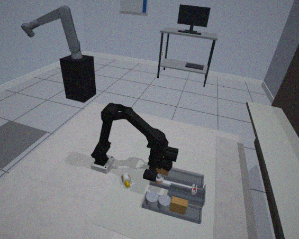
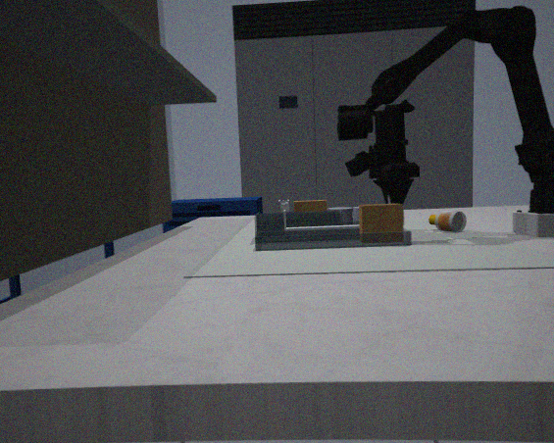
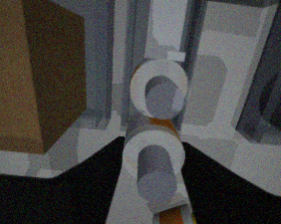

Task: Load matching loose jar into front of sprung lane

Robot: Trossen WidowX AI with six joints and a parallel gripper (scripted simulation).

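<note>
The sprung lane lies 170 mm ahead of my gripper tip, 30 mm below it and 10 mm to the right of it. Round my gripper tip: shelf unit: 530 mm ahead, 320 mm above, 20 mm to the left; then red mark: 220 mm ahead, 20 mm to the right, 20 mm above.
</note>
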